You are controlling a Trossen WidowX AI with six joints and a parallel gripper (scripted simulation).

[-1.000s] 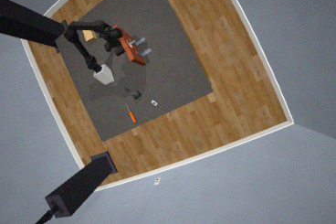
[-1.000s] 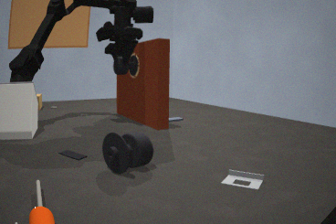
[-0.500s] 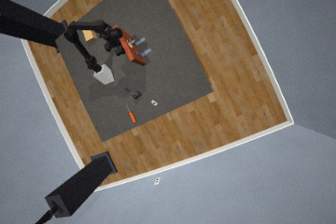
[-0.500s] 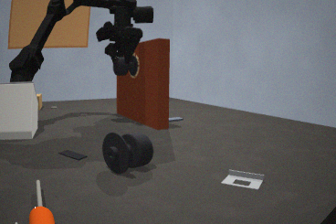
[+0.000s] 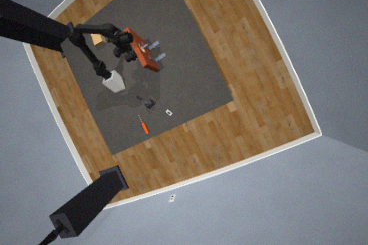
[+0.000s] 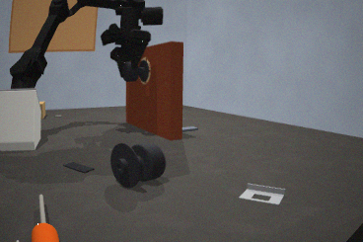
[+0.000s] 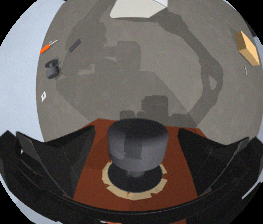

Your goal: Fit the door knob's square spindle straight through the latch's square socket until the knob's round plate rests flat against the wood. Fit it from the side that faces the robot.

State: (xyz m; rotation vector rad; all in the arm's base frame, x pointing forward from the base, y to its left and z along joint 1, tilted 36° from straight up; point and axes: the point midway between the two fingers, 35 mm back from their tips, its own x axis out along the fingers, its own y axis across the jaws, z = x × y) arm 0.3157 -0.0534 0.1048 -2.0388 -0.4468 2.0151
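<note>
My hand is 70 mm short of the red-brown wooden door panel and 50 mm above it. The rest, counted from my hand: dark spool-shaped knob 110 mm behind, 380 mm to the right, 170 mm below; then flat dark plate 190 mm behind, 290 mm to the right, 200 mm below; then tan block 310 mm behind, 380 mm to the left, 170 mm below.
</note>
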